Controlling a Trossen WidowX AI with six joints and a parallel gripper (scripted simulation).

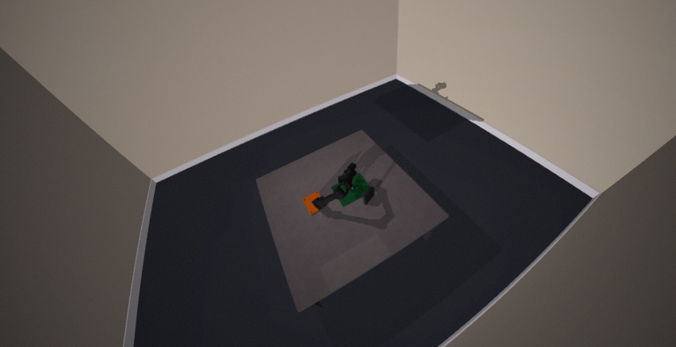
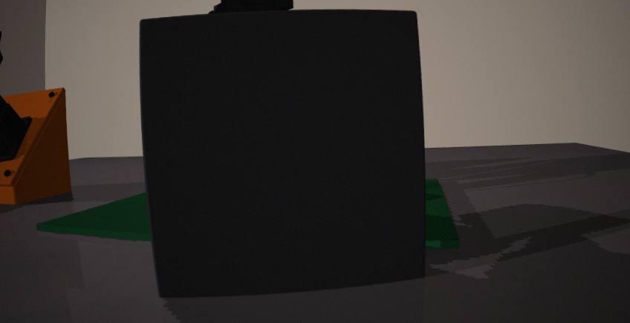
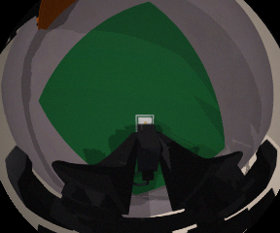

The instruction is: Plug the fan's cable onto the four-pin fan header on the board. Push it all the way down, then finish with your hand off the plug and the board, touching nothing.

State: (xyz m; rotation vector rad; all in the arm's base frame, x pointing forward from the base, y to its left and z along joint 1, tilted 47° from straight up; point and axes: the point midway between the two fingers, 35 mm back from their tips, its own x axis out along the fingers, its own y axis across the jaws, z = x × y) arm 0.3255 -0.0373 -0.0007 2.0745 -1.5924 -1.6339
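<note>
Right now my gripper tip is 40 mm above the four-pin fan header, 10 mm to the left of it and 10 mm short of it. From my gripper tip the other things lie so: green board 50 mm below, 10 mm to the right, 10 mm ahead; dark fan plug 10 mm to the right, 10 mm ahead, 10 mm above; black fan 180 mm to the right, 50 mm ahead, 20 mm above.
</note>
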